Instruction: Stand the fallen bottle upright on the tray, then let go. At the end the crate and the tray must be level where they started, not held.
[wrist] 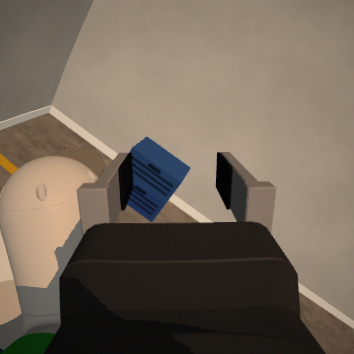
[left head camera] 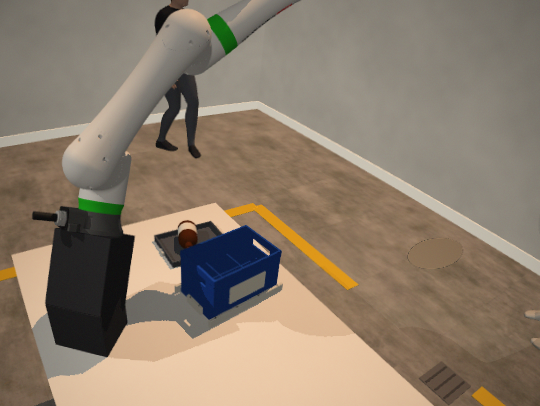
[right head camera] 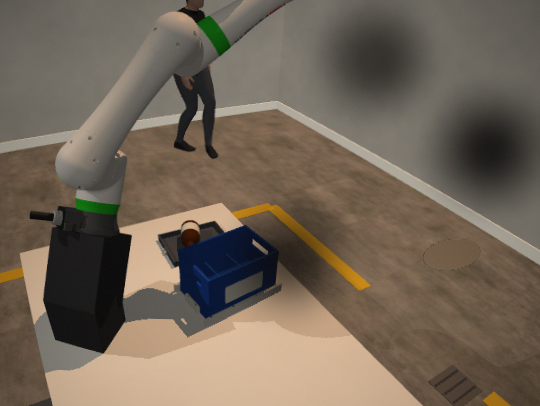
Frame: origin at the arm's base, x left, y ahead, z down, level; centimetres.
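Seen in the pictures: gripper, fingertip midpoint: (wrist: 174, 169); arm's base at its link origin: (left head camera: 96, 232) (right head camera: 93, 231).
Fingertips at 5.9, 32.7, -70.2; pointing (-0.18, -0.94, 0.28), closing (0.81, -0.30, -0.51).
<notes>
Pixels of each thing's top centre, then the offset from my fingertips to it, as dx, dy, dz. Level surfaces: height alone.
- brown bottle at its top centre: (left head camera: 187, 230) (right head camera: 190, 230) +12.9, +5.6, +92.7
- dark tray at its top centre: (left head camera: 193, 240) (right head camera: 195, 239) +12.9, +7.9, +98.0
- blue crate at its top centre: (left head camera: 231, 250) (right head camera: 228, 250) -16.6, +6.8, +83.1
- pale table at its surface level: dz +100.6
A brown bottle (left head camera: 188, 234) (right head camera: 190, 233) with a white label lies on its side on the dark tray (left head camera: 167, 248) (right head camera: 170, 248), its neck toward the crate; the crate hides part of the tray and perhaps the neck's end. The blue crate (left head camera: 197, 277) (right head camera: 192, 275) stands level on the table in front of the tray. My gripper (wrist: 174, 169) is open with nothing between its fingers. It is out of view in both head views, where the arm reaches up past the top edge, far from the bottle. The bottle, the tray and the crate's body cannot be made out in the wrist view.
The pale table (left head camera: 280, 360) (right head camera: 275, 360) carries the robot's black base (left head camera: 87, 290) (right head camera: 85, 287). A person (left head camera: 190, 105) (right head camera: 207, 107) stands on the floor behind the arm. A blue drawer-like cabinet (wrist: 159, 172) by the wall shows beyond the fingers. Dark blurs cover parts of the right head view.
</notes>
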